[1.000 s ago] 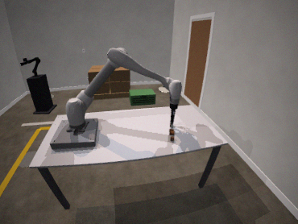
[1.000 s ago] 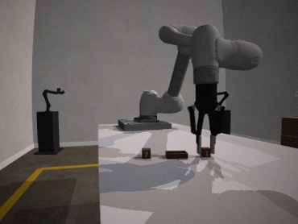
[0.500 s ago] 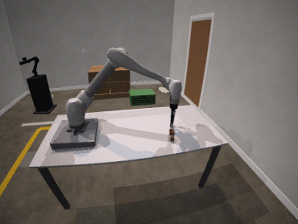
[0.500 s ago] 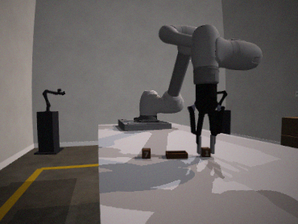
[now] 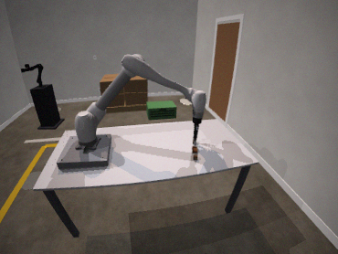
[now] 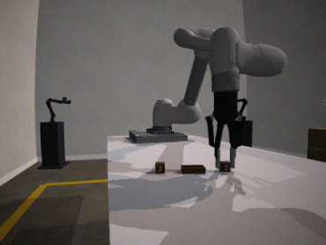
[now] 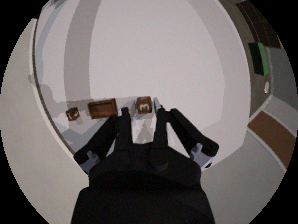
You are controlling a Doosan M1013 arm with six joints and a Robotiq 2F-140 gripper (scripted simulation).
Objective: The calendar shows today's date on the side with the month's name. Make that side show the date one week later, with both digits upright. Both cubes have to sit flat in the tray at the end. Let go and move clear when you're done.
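Now: hand 100 mm to the left of the brown tray, 30 mm above it and 20 mm past it.
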